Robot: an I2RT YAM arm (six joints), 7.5 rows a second.
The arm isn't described. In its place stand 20 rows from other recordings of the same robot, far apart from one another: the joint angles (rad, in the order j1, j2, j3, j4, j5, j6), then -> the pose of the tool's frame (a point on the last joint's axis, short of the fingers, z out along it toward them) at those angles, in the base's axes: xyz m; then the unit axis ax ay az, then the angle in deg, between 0 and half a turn.
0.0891 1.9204 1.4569 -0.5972 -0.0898 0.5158 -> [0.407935 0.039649 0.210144 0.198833 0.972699 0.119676 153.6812]
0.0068 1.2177 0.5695 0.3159 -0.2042 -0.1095 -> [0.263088 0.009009 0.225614 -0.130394 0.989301 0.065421 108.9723]
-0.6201 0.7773 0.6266 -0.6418 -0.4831 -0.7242 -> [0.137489 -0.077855 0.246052 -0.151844 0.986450 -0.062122 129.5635]
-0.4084 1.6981 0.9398 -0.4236 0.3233 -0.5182 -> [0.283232 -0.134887 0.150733 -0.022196 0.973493 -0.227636 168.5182]
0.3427 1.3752 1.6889 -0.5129 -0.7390 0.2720 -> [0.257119 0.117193 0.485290 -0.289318 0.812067 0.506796 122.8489]
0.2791 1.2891 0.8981 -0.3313 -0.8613 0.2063 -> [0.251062 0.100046 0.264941 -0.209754 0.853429 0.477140 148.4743]
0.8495 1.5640 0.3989 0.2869 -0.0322 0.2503 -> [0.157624 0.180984 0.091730 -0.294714 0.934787 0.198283 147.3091]
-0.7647 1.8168 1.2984 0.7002 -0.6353 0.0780 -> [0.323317 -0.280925 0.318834 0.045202 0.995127 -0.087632 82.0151]
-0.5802 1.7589 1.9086 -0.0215 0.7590 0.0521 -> [0.322521 -0.240691 0.481475 0.574063 0.626249 -0.527508 104.8939]
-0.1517 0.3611 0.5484 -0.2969 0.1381 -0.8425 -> [0.109154 -0.021644 0.299394 -0.251478 0.863116 -0.437938 111.7989]
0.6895 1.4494 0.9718 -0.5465 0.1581 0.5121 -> [0.227272 0.180121 0.222985 -0.066159 0.993491 0.092724 149.2696]
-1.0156 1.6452 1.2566 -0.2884 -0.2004 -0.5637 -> [0.203142 -0.314057 0.271256 0.170790 0.950397 -0.259954 136.9607]
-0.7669 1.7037 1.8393 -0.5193 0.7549 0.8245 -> [0.258343 -0.282834 0.430334 0.818373 0.461772 -0.342099 116.1894]
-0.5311 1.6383 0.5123 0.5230 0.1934 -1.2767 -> [0.244095 -0.151316 0.119777 -0.286029 0.857769 -0.427105 154.6674]
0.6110 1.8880 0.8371 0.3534 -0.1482 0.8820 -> [0.291715 0.210738 0.111365 0.094404 0.932733 0.347990 149.3810]
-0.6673 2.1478 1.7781 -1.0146 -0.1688 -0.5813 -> [0.344898 -0.264120 0.194977 0.035078 0.999287 0.013976 165.7145]
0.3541 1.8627 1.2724 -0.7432 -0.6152 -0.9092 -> [0.327857 0.143108 0.179626 -0.598738 0.756512 0.263063 157.9925]
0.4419 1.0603 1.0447 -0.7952 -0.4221 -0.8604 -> [0.183830 0.103105 0.322836 -0.666427 0.734992 0.125146 133.4445]
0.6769 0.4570 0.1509 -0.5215 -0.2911 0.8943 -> [0.077733 0.075570 0.133780 0.048270 0.933961 0.354099 161.7705]
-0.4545 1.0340 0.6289 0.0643 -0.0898 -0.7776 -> [0.214316 -0.101165 0.262372 -0.180065 0.920008 -0.348083 121.1081]
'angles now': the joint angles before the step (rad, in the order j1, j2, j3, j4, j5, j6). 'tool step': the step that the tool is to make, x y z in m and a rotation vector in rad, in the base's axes. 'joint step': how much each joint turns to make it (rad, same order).
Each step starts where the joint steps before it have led.
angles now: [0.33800, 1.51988, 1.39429, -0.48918, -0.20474, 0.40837]
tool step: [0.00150, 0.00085, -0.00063, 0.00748, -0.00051, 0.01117]
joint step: [-0.00047, 0.00566, 0.00166, 0.00673, -0.01349, -0.00109]
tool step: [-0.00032, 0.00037, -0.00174, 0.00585, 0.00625, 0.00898]
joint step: [0.00015, -0.00011, -0.00594, 0.00213, -0.01159, 0.00115]
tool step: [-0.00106, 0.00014, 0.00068, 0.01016, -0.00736, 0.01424]
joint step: [-0.00020, -0.00558, -0.00634, 0.01048, -0.01593, -0.00249]
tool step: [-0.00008, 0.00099, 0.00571, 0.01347, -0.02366, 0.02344]
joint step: [0.00062, -0.00259, 0.01111, 0.01080, -0.02164, -0.00903]
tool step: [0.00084, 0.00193, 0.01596, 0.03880, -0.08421, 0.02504]
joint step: [0.00206, -0.00900, 0.02103, 0.06105, -0.02413, -0.00454]
